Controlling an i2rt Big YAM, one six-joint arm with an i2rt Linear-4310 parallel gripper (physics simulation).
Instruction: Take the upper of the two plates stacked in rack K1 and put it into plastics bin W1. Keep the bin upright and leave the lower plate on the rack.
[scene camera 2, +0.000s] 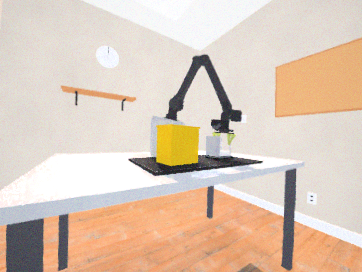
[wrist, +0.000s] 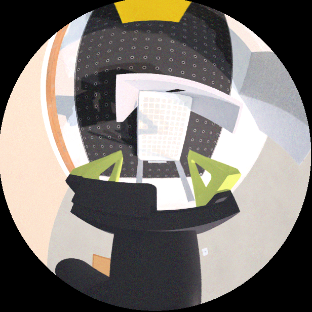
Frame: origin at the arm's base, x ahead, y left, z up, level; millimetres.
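Where they show: gripper, fingertip midpoint: (scene camera 2: 222, 144); arm's base at its link origin: (scene camera 2: 170, 121).
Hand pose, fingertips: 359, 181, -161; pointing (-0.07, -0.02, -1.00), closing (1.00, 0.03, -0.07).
Observation:
Things, the pixels of their top centre, and the offset from my fingertips, as dx, dy, dz. Level surfaces: height alone.
- yellow plastics bin W1 at its top centre: (scene camera 2: 178, 126) +18, -363, +91
- Rack K1 at its top centre: (scene camera 2: 220, 136) -16, -8, +51
- black perforated board at its surface level: dz -89
- white table at its surface level: dz -102
The yellow plastics bin W1 (scene camera 2: 177, 145) (wrist: 152, 10) stands upright on the black board. Rack K1 (scene camera 2: 213, 146) (wrist: 220, 107) stands on the same board, with a light grey wall on its bin side and thin uprights at the opposite end. A white plate (wrist: 162, 125) with a grid pattern lies in the rack, seen from above in the wrist view; the lower plate cannot be told apart beneath it. My gripper (scene camera 2: 224, 140) (wrist: 154, 154) points down, open and empty, with its green fingers spread at the top of the rack, near the end with the uprights.
The black perforated board (scene camera 2: 146, 166) (wrist: 170, 50) lies on the white table (scene camera 2: 75, 175). A tall light grey block (scene camera 2: 154, 140) (wrist: 280, 90) stands behind the bin in the scene view. The rack's grey wall rises between the plate and the bin.

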